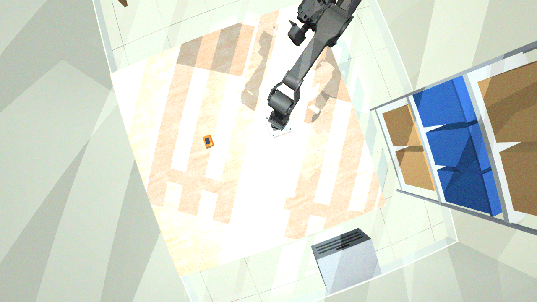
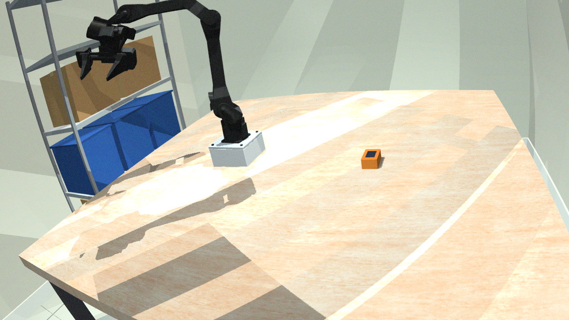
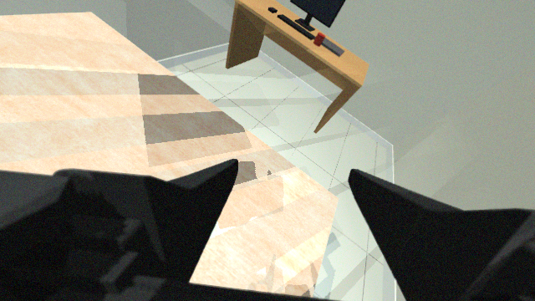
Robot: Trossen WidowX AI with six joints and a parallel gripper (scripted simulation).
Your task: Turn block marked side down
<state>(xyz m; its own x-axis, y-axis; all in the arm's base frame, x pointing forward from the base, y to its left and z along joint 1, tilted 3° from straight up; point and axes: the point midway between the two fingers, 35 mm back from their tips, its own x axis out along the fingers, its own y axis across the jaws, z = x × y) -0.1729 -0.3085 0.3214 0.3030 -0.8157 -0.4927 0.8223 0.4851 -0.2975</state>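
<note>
The orange block lies 540 mm ahead of my gripper tip, 350 mm below it and 320 mm to the left of it.
</note>
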